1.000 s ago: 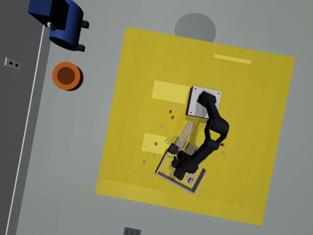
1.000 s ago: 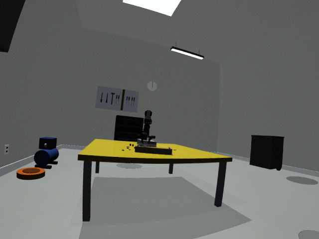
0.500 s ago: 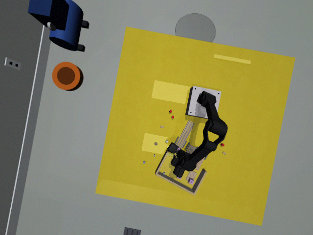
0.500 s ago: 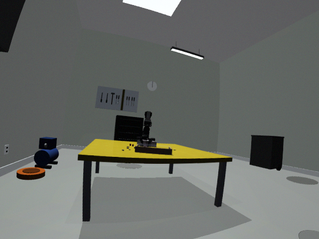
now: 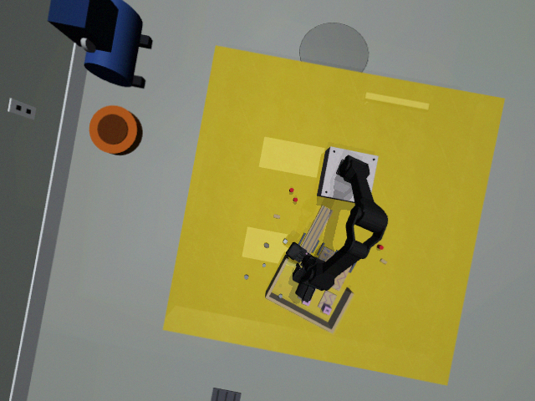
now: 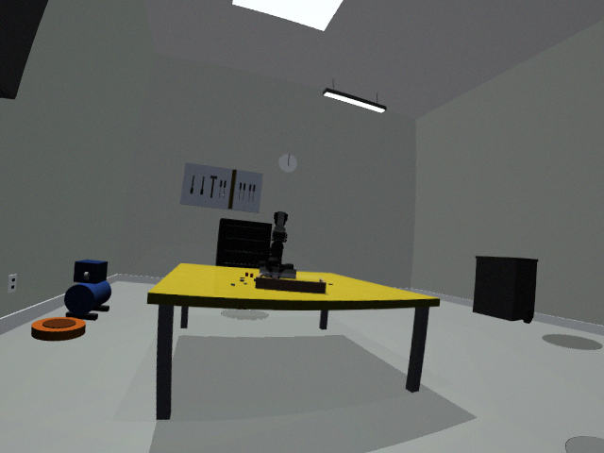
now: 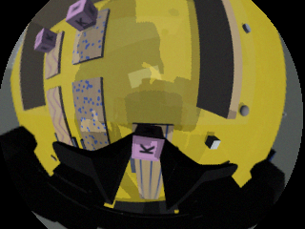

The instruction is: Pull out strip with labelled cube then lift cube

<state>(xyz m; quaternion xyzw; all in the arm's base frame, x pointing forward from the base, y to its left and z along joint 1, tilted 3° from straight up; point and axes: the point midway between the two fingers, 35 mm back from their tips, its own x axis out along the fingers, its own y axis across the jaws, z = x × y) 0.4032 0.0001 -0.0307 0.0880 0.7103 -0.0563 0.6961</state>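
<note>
The striped strip lies 11 cm behind my gripper tip and 1 cm below it.
</note>
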